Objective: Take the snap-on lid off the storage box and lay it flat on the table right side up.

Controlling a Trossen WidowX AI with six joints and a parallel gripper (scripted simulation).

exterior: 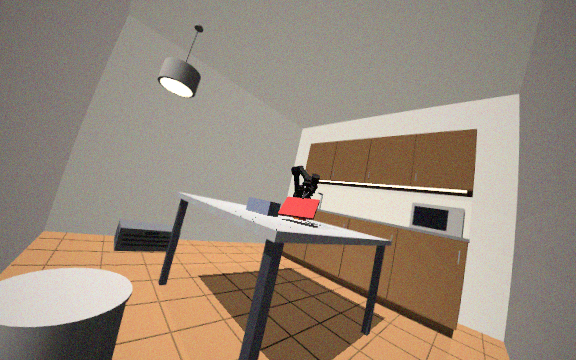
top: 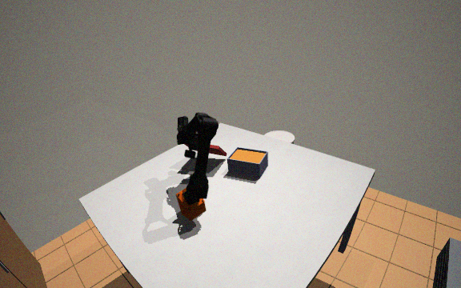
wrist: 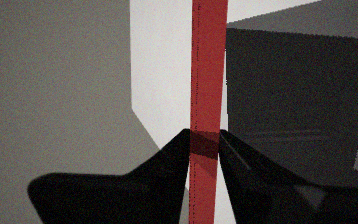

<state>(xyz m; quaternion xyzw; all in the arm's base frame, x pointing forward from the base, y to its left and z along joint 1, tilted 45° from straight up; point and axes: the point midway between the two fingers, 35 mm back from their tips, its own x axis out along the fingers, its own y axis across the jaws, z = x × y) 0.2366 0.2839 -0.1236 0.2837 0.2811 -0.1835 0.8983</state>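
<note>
Now: gripper tip 5 cm short of the red lid, 4 cm to the right of it and 5 cm above it. The rest, counted from my gripper tip: storage box 16 cm ahead, 21 cm to the right, 11 cm below.
</note>
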